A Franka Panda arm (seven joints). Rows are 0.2 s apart.
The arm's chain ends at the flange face. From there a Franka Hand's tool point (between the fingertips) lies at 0.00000 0.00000 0.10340 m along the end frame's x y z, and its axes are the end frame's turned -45 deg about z.
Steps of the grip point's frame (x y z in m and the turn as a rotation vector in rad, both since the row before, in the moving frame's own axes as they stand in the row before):
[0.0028 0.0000 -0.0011 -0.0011 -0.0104 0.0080]
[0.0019 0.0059 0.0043 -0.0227 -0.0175 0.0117]
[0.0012 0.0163 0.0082 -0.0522 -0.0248 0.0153]
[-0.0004 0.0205 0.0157 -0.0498 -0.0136 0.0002]
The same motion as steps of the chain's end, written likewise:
[0.0027 -0.0028 -0.0011 -0.0081 -0.0066 0.0080]
[0.0052 -0.0001 0.0043 -0.0284 0.0037 0.0117]
[0.0104 0.0050 0.0084 -0.0544 0.0194 0.0153]
[0.0116 0.0101 0.0158 -0.0448 0.0256 0.0002]

